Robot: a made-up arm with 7 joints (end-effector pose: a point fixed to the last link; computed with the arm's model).
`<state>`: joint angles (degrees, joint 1 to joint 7).
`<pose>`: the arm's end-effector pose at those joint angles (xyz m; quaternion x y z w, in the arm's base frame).
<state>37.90 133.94 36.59 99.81 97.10 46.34 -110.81</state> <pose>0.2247 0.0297 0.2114 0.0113 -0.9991 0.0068 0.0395</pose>
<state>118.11 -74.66 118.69 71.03 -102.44 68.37 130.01</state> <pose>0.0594 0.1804 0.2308 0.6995 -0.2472 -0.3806 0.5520</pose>
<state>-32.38 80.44 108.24 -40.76 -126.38 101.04 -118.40</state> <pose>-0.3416 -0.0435 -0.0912 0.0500 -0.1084 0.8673 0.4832</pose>
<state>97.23 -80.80 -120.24 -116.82 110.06 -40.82 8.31</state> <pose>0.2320 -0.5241 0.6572 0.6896 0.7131 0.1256 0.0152</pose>
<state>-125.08 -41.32 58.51 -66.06 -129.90 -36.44 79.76</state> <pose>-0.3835 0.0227 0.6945 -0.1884 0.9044 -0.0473 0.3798</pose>
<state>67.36 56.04 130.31 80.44 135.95 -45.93 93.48</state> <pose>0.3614 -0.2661 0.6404 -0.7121 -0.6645 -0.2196 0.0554</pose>
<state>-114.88 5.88 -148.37 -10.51 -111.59 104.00 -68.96</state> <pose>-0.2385 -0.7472 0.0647 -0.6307 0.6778 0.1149 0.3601</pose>
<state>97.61 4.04 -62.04 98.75 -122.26 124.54 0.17</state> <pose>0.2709 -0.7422 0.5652 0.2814 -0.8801 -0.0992 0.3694</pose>
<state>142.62 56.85 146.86 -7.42 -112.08 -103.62 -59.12</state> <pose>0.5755 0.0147 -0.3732 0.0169 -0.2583 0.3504 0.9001</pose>
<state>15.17 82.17 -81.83 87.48 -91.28 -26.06 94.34</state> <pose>0.0721 0.1102 -0.2982 0.1170 -0.6293 0.2542 0.7251</pose>
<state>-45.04 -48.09 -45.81 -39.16 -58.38 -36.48 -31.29</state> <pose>-0.3782 -0.6139 0.3186 -0.4677 0.1028 -0.5811 0.6580</pose>
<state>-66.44 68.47 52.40 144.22 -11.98 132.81 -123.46</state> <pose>0.3170 0.3598 0.7983 -0.2105 -0.9264 0.3008 0.0837</pose>
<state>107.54 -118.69 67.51 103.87 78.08 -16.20 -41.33</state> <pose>-0.1231 -0.0595 0.1295 0.9355 -0.2996 0.1492 0.1130</pose>
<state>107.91 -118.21 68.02 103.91 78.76 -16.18 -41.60</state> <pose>-0.1228 -0.0571 0.1312 0.9375 -0.2936 0.1437 0.1191</pose>
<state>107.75 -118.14 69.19 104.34 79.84 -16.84 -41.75</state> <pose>-0.1257 -0.0482 0.1313 0.9394 -0.2809 0.1444 0.1333</pose>
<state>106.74 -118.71 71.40 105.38 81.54 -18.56 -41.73</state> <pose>-0.1345 -0.0301 0.1279 0.9402 -0.2575 0.1552 0.1600</pose>
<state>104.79 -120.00 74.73 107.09 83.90 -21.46 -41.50</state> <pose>-0.1523 -0.0038 0.1176 0.9376 -0.2216 0.1785 0.1997</pose>
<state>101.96 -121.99 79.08 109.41 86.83 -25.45 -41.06</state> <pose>-0.1820 0.0248 0.0963 0.9279 -0.1735 0.2150 0.2502</pose>
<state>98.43 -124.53 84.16 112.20 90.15 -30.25 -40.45</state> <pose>-0.2236 0.0467 0.0609 0.9073 -0.1159 0.2636 0.3065</pose>
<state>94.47 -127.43 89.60 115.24 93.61 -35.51 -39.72</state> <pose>-0.2726 0.0523 0.0113 0.8734 -0.0530 0.3206 0.3628</pose>
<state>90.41 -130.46 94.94 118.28 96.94 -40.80 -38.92</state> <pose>-0.3211 0.0363 -0.0474 0.8274 0.0096 0.3802 0.4132</pose>
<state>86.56 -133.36 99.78 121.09 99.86 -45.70 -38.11</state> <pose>-0.3605 0.0012 -0.1069 0.7743 0.0658 0.4360 0.4539</pose>
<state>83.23 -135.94 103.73 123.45 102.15 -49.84 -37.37</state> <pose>-0.3862 -0.0436 -0.1588 0.7217 0.1112 0.4831 0.4831</pose>
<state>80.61 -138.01 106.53 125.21 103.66 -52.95 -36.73</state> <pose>-0.3984 -0.0857 -0.1985 0.6774 0.1423 0.5191 0.5014</pose>
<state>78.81 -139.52 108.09 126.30 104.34 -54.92 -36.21</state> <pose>-0.4008 -0.1157 -0.2252 0.6468 0.1583 0.5443 0.5102</pose>
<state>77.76 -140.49 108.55 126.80 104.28 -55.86 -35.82</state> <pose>-0.3971 -0.1303 -0.2412 0.6306 0.1610 0.5604 0.5122</pose>
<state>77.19 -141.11 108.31 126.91 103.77 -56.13 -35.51</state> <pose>-0.3908 -0.1339 -0.2505 0.6244 0.1553 0.5710 0.5100</pose>
